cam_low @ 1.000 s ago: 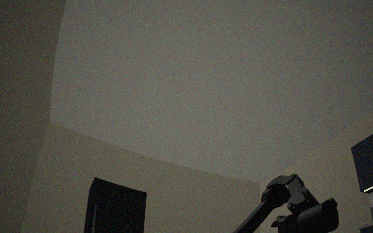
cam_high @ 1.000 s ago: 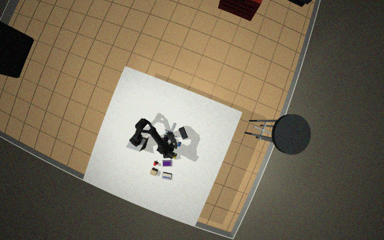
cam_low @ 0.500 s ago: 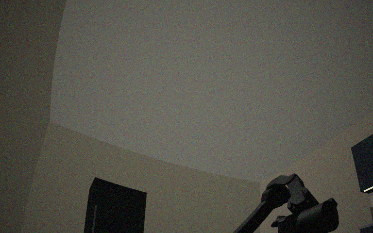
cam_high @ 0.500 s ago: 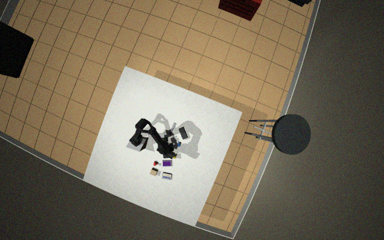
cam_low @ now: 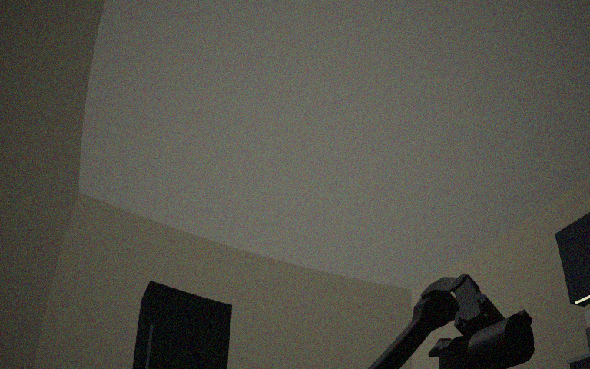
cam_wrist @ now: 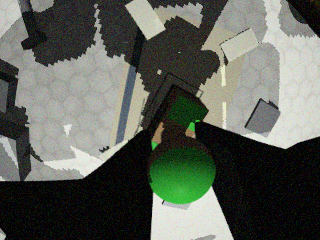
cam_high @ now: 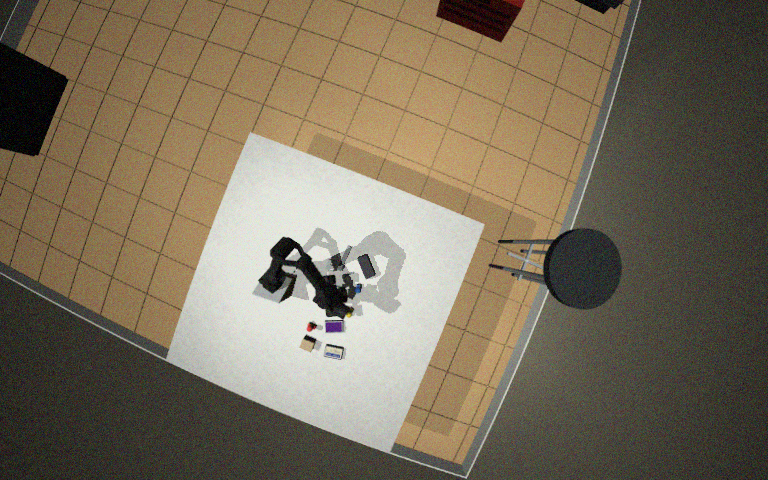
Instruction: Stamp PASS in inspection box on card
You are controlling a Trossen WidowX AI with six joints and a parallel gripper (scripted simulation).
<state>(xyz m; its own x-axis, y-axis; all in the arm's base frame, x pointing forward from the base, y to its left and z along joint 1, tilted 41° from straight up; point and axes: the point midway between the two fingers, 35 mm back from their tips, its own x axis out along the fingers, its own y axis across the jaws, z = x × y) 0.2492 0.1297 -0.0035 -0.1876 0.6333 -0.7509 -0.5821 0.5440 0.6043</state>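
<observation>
My gripper tip is 3 cm above the cream card and 1 cm short of it. From my gripper tip the other things lie so: blue stamp (10 cm ahead, 7 cm to the left, 1 cm below); yellow-knobbed stamp (12 cm ahead, 5 cm to the right, 1 cm below); PASS stamp (right at my gripper tip).
</observation>
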